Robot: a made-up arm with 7 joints. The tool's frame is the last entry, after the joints. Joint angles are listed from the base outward. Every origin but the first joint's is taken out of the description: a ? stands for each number. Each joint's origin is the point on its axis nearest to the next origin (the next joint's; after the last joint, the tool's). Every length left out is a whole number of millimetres.
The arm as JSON. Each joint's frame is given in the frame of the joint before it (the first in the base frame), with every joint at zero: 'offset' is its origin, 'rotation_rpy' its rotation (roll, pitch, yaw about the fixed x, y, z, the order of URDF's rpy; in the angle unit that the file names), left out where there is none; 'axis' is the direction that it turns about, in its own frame. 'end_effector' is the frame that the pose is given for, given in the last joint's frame.
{
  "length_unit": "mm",
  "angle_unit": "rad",
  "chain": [
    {
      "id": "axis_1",
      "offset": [
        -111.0,
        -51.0,
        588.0
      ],
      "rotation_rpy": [
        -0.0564,
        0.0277,
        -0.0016
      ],
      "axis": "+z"
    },
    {
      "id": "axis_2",
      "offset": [
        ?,
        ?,
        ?
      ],
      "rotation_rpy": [
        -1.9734,
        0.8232,
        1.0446
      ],
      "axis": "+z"
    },
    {
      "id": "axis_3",
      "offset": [
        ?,
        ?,
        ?
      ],
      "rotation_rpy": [
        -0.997,
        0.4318,
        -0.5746
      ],
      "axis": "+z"
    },
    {
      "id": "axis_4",
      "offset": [
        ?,
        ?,
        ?
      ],
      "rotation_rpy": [
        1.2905,
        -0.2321,
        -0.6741
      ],
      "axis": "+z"
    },
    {
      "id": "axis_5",
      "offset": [
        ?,
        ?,
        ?
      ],
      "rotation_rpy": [
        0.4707,
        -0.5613,
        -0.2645
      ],
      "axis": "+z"
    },
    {
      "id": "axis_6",
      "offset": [
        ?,
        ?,
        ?
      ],
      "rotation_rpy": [
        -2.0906,
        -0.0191,
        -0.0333
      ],
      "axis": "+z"
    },
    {
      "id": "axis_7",
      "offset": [
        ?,
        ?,
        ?
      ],
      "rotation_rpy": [
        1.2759,
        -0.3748,
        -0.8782
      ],
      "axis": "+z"
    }
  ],
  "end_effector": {
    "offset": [
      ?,
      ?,
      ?
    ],
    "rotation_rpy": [
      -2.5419,
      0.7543,
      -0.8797
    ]
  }
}
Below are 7 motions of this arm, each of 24 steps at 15 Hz.
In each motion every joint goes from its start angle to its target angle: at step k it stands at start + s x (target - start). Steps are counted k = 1, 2, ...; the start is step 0. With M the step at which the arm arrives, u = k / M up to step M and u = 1 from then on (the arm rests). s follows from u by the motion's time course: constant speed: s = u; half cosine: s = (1 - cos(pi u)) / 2; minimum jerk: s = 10 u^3 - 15 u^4 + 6 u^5.
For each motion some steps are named. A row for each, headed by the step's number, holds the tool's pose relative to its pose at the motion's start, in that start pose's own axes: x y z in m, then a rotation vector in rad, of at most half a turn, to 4 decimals.
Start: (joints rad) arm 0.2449 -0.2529 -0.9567 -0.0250 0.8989 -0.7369 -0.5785
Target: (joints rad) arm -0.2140 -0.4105 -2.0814 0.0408 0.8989 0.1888 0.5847
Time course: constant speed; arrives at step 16
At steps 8, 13, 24:
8: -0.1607 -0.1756 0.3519 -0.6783 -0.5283 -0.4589
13: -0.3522 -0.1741 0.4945 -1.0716 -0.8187 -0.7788
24: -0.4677 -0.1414 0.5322 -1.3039 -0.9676 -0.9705

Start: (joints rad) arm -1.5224 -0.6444 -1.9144 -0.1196 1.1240 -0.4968 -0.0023
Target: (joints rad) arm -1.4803 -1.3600 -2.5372 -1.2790 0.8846 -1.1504 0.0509
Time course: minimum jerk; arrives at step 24
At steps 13, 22, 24:
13: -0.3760 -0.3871 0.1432 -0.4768 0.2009 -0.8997
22: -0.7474 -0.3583 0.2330 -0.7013 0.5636 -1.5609
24: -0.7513 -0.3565 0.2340 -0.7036 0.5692 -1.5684

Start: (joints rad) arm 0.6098 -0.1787 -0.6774 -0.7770 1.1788 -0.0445 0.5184
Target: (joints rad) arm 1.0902 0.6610 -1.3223 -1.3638 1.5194 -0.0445 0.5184
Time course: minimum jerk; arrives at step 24
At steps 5, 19, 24:
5: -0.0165 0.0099 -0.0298 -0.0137 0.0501 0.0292
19: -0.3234 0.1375 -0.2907 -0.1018 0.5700 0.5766
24: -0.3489 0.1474 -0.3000 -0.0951 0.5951 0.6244

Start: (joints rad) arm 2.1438 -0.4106 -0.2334 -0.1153 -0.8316 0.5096 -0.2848
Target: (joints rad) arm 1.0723 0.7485 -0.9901 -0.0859 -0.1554 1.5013 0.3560
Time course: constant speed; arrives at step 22
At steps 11, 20, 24:
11: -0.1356 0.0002 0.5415 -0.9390 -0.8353 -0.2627
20: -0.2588 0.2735 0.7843 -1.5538 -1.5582 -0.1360
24: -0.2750 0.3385 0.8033 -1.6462 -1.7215 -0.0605

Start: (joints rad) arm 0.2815 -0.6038 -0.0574 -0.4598 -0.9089 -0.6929 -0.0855
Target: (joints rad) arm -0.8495 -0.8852 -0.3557 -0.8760 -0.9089 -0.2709 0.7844
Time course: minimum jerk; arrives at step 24
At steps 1, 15, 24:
1: -0.0003 -0.0004 0.0002 -0.0007 -0.0001 -0.0008
15: -0.4431 -0.1386 0.1467 -0.6914 -0.0299 -0.7497
24: -0.5919 -0.0804 0.1577 -0.8918 0.0003 -0.9731

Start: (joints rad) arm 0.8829 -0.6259 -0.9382 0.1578 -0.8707 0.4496 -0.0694
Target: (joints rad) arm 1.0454 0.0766 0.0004 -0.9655 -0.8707 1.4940 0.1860
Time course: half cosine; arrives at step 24
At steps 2, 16, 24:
2: 0.0147 0.0026 0.0098 -0.0232 -0.0122 0.0291
16: 0.2579 0.3684 0.3438 -0.9573 -0.5011 1.0896
24: 0.2124 0.4714 0.3548 -1.2079 -0.5712 1.3598

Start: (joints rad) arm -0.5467 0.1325 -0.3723 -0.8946 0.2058 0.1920 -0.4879
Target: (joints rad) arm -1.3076 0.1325 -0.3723 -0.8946 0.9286 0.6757 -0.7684
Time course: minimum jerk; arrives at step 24
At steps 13, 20, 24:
13: -0.0559 -0.0250 0.3716 -0.3991 -0.4430 -0.0731
20: -0.1585 0.0521 0.5978 -0.7057 -0.7155 -0.1052
24: -0.1700 0.0628 0.6160 -0.7347 -0.7396 -0.1082

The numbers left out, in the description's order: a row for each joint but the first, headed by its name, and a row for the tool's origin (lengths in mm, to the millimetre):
axis_2: -162.0 11.0 0.0
axis_3: 184.0 130.0 0.0
axis_4: -143.0 -206.0 0.0
axis_5: 33.0 -145.0 0.0
axis_6: 27.0 0.0 0.0
axis_7: -32.0 -81.0 0.0
tool: 274.0 -170.0 0.0

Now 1 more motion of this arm.
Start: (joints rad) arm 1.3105 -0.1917 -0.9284 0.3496 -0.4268 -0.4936 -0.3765
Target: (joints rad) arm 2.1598 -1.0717 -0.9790 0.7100 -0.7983 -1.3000 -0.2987
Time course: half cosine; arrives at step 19
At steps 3, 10, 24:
3: -0.0362 -0.0254 -0.0327 0.0526 0.0493 -0.0902
10: -0.3777 -0.0612 -0.2027 0.3874 0.4662 -0.8265
24: -0.6182 0.0958 -0.1549 0.5095 0.8819 -1.5531

